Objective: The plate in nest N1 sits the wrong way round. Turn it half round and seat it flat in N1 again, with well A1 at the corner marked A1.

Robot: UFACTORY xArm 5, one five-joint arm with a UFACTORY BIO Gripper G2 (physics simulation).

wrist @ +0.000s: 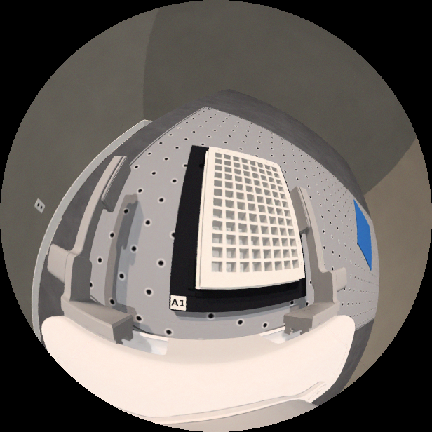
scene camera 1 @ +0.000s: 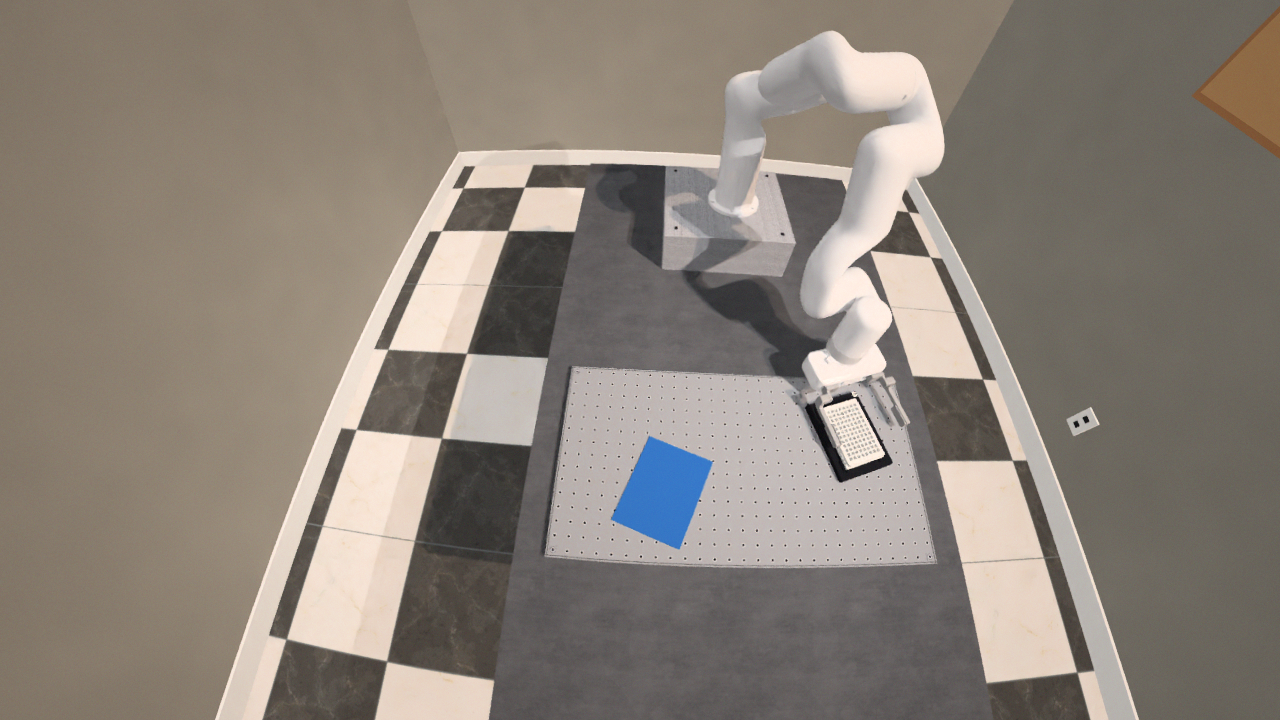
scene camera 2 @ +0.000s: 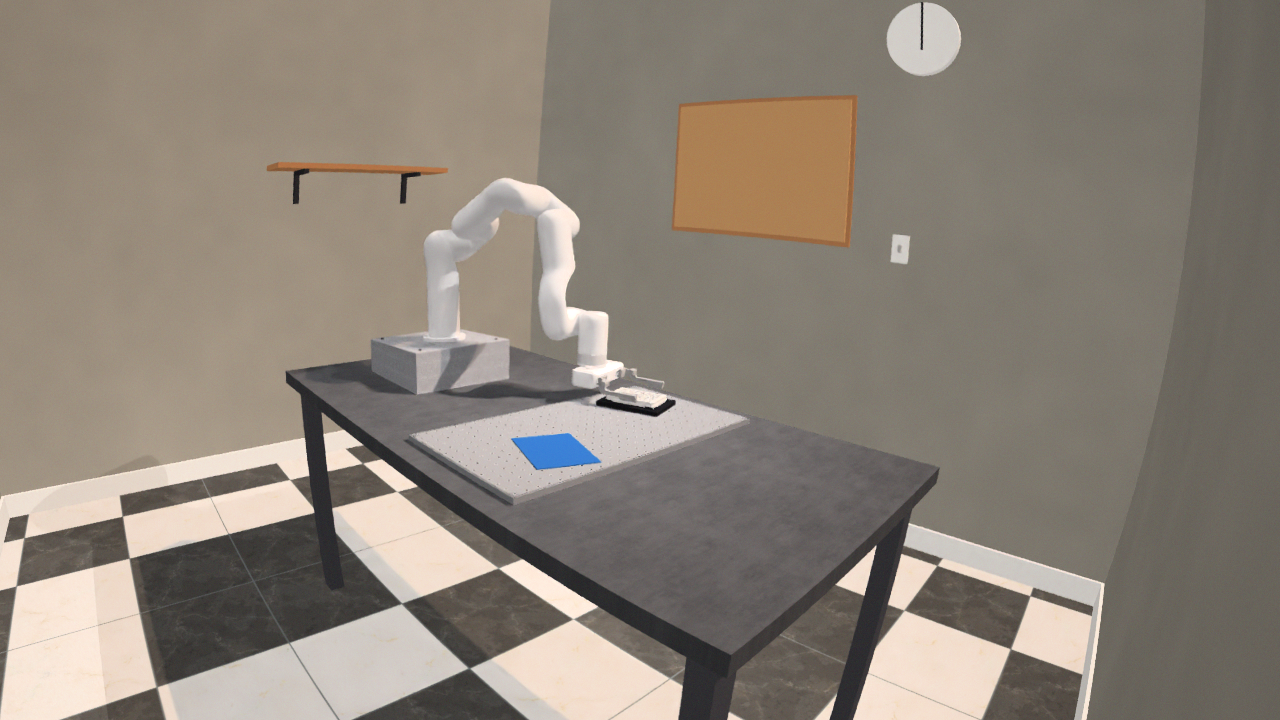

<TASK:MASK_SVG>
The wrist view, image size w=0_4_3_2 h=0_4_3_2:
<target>my gripper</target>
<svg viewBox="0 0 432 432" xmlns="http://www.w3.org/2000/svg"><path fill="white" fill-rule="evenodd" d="M114 156L90 196L72 250L65 250L54 243L50 245L48 272L64 283L64 292L60 296L64 316L50 316L43 320L41 325L43 341L50 356L95 396L124 412L156 424L227 417L290 400L301 399L311 403L327 391L342 371L355 325L349 316L337 315L339 300L336 292L346 287L346 269L344 266L330 271L325 269L318 227L306 189L295 186L289 194L299 234L306 236L311 285L314 289L312 304L285 313L284 326L252 335L222 339L182 339L152 335L133 330L133 316L129 313L95 302L89 295L92 268L89 257L102 209L113 212L130 173L127 156Z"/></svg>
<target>white well plate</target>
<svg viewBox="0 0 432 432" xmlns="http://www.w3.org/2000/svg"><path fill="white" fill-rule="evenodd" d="M209 146L208 151L205 151L201 187L195 288L257 288L299 281L299 278L304 278L304 262L297 221L280 166L277 163L257 156Z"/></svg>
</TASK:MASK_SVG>
